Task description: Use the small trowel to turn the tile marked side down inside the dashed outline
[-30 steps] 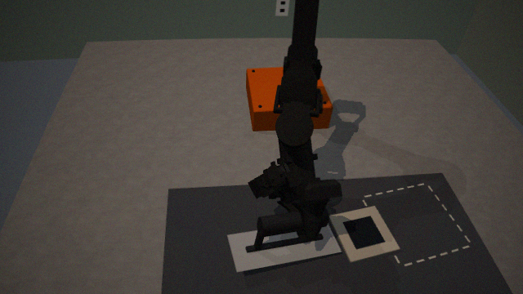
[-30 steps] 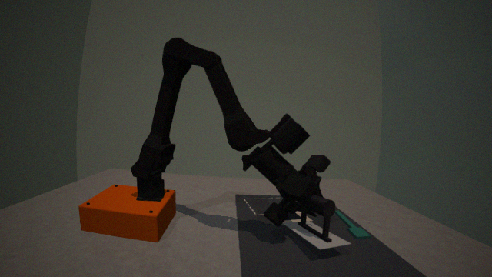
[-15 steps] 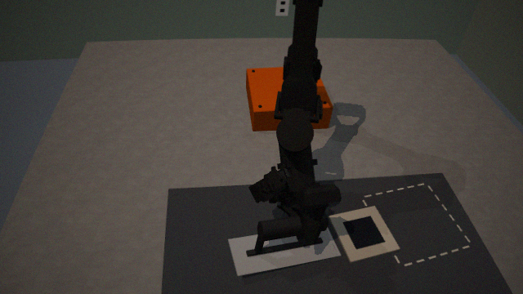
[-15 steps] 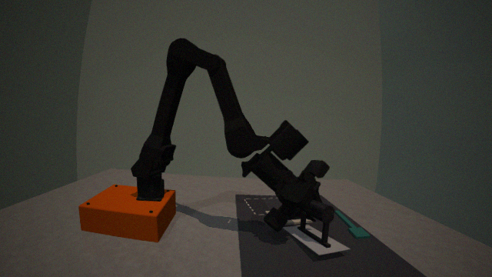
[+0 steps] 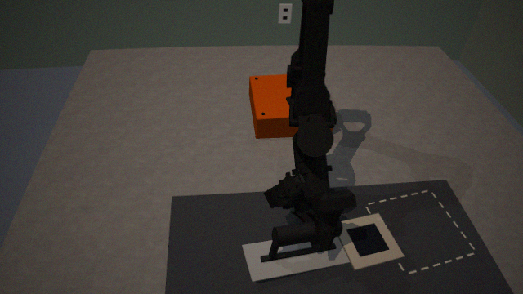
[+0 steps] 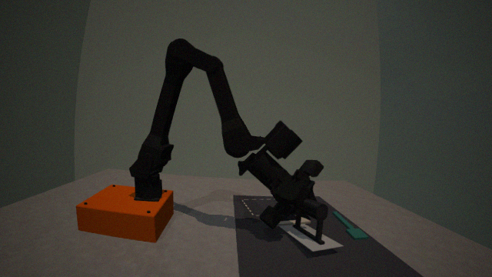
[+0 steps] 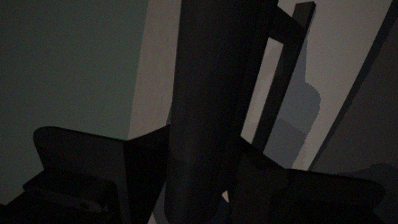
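My gripper tip is now 80 mm above the dark mat, 50 mm to the right of it and 10 mm past it. From my gripper tip the other things lie so: trowel 30 mm behind, 10 mm below; tile 120 mm to the left, 50 mm below, 20 mm behind; flat teal strip 120 mm ahead, 50 mm below, 10 mm to the left.
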